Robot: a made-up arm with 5 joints.
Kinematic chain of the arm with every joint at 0, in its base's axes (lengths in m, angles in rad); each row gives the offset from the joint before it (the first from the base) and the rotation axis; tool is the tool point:
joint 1: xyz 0 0 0.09 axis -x
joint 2: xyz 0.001 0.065 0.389 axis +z
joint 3: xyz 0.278 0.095 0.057 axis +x
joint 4: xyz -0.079 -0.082 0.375 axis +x
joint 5: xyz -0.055 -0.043 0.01 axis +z
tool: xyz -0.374 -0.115 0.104
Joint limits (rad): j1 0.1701..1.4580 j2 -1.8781..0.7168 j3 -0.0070..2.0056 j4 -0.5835..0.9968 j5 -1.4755..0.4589
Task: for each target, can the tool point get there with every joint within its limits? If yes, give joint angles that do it. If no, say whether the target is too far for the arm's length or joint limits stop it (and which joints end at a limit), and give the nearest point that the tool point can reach.
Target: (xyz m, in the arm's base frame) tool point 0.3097 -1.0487 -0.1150
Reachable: no: joint limits stop it (at a limit: joint 1, joint 4, joint 5) | nearest point 0.1390 -0.3980 0.1984 | short by 0.742 m
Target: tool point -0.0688 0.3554 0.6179
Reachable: yes | joints 1.1441 0.1925 1.6922 -0.1373 -1.0390
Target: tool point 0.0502 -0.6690 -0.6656
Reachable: no: joint limits stop it (at a limit: joint 1, joint 2, joint 3, joint 5) | nearest point -0.1334 -0.0879 -0.1765 | short by 0.781 m
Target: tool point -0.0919 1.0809 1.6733
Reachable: no: too far | nearest point -0.0422 0.6540 1.0480 | short by 0.759 m
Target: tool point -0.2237 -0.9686 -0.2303
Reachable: no: joint limits stop it (at a limit: joint 1, joint 4, joint 5) | nearest point -0.1009 -0.3710 0.1332 | short by 0.710 m
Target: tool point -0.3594 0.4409 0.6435
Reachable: yes | joints 0.8496 -0.4484 0.7206 0.7997 -0.4528
